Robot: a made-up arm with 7 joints. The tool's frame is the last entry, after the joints.
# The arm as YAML. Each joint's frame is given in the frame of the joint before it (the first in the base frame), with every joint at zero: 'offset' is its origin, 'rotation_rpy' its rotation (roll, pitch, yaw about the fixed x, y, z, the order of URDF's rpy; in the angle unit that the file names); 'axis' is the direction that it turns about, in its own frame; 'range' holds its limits. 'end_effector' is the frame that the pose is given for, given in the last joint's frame.
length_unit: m
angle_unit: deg
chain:
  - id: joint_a
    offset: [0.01, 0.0, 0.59]
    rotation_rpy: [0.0, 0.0, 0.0]
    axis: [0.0, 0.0, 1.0]
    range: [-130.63, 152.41]
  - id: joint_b
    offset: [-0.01, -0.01, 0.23]
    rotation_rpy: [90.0, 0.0, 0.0]
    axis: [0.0, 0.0, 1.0]
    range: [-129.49, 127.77]
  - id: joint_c
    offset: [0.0, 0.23, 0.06]
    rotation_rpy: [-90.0, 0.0, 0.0]
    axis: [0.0, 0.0, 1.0]
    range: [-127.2, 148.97]
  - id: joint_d
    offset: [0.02, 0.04, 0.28]
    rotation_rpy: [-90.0, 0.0, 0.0]
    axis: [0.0, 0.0, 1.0]
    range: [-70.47, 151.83]
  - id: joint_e
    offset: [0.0, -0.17, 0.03]
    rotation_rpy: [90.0, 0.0, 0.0]
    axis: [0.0, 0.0, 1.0]
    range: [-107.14, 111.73]
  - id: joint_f
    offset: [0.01, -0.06, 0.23]
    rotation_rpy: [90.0, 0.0, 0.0]
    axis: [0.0, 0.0, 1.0]
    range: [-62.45, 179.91]
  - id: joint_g
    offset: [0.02, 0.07, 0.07]
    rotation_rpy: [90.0, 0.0, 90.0]
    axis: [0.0, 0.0, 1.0]
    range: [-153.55, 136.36]
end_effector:
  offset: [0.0, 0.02, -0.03]
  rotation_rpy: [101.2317, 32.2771, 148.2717]
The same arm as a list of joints. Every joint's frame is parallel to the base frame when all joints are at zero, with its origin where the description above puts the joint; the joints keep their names.
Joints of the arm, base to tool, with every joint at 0 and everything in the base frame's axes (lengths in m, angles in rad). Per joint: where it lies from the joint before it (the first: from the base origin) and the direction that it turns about. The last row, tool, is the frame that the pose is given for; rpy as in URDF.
joint_a: xyz 0.01 0 0.59 axis 0 0 1
joint_b: xyz -0.01 -0.01 0.23 axis 0 -1 0
joint_c: xyz 0 -0.06 0.23 axis 0 0 1
joint_d: xyz 0.02 0.04 0.28 axis 0 1 0
joint_e: xyz 0 0.03 0.17 axis 0 0 1
joint_f: xyz 0.01 -0.06 0.23 axis 0 -1 0
joint_g: xyz 0.02 -0.07 0.07 axis 1 0 0
tool: xyz -0.03 -0.02 0 rpy -0.5164 0.8025 -2.4473
Joint limits (rad, base to tool): -2.2799..2.6601 -2.26..2.23 -2.2201..2.6 -1.2299..2.6499 -1.8699..1.9501 -1.09..3.14 -2.68..2.3799

